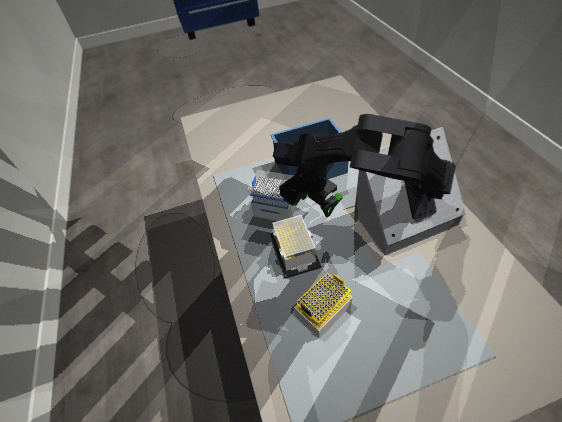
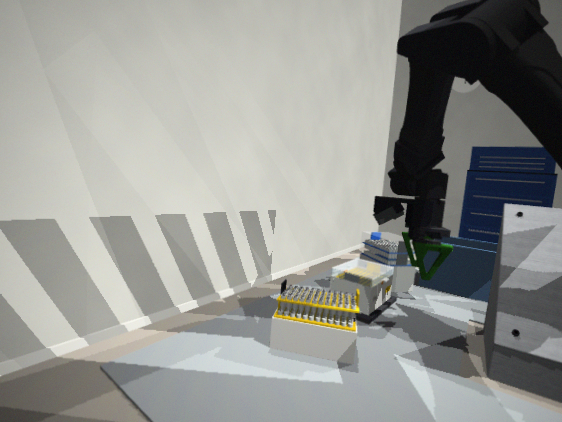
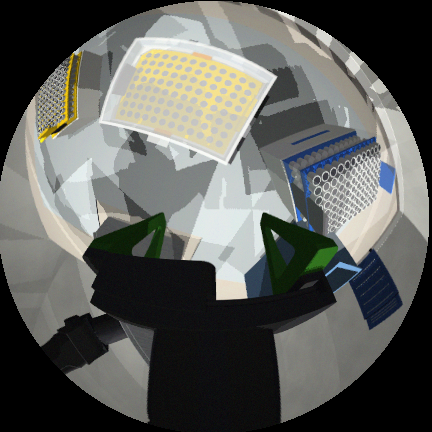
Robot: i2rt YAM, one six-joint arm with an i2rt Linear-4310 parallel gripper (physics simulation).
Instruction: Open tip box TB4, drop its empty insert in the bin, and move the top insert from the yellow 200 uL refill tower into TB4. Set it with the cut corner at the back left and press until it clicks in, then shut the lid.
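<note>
Tip box TB4 (image 1: pixel 301 261) (image 2: pixel 370 299) (image 3: pixel 121 82) sits in a dark holder (image 1: pixel 302 271) (image 2: pixel 377 312), its clear lid down. A yellow insert (image 1: pixel 294 239) (image 3: pixel 190 95) with rows of holes that look empty shows through the lid. The yellow refill tower (image 1: pixel 324 300) (image 2: pixel 317 306) (image 3: pixel 57 97), with tips in its top insert, stands apart from the box. The blue bin (image 1: pixel 340 167) (image 2: pixel 455 272) (image 3: pixel 257 275) stands beyond, partly hidden by the arm. My gripper (image 1: pixel 319 205) (image 2: pixel 421 272) (image 3: pixel 212 217) is open and empty, above the mat between the box and the arm base.
A blue refill tower (image 1: pixel 270 200) (image 2: pixel 382 250) (image 3: pixel 345 185) stands between TB4 and the bin. The slanted metal arm base (image 1: pixel 380 215) (image 2: pixel 530 280) stands to the right. A pale mat (image 1: pixel 400 345) (image 2: pixel 225 380) lies under the boxes. A blue cabinet (image 1: pixel 217 15) (image 2: pixel 510 200) (image 3: pixel 375 290) stands beyond the table.
</note>
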